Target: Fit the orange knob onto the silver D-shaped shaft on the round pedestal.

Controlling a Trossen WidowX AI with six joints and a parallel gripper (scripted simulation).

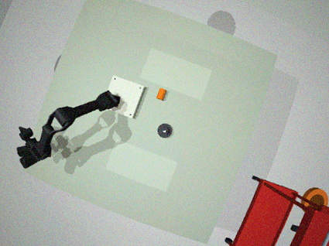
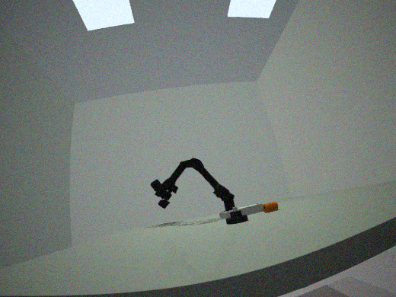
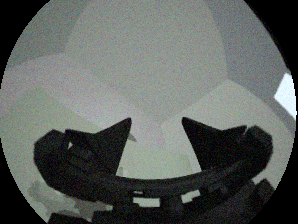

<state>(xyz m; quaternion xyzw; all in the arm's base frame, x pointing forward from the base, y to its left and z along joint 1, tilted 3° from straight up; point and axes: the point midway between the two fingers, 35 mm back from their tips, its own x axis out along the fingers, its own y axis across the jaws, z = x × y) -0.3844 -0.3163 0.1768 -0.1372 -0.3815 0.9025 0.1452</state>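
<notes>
My gripper tip is now 68 cm short of the orange knob, 44 cm to the right of it and 16 cm above it. From my gripper tip the other things lie so: round pedestal 75 cm ahead, 22 cm to the left, 15 cm below.
</notes>
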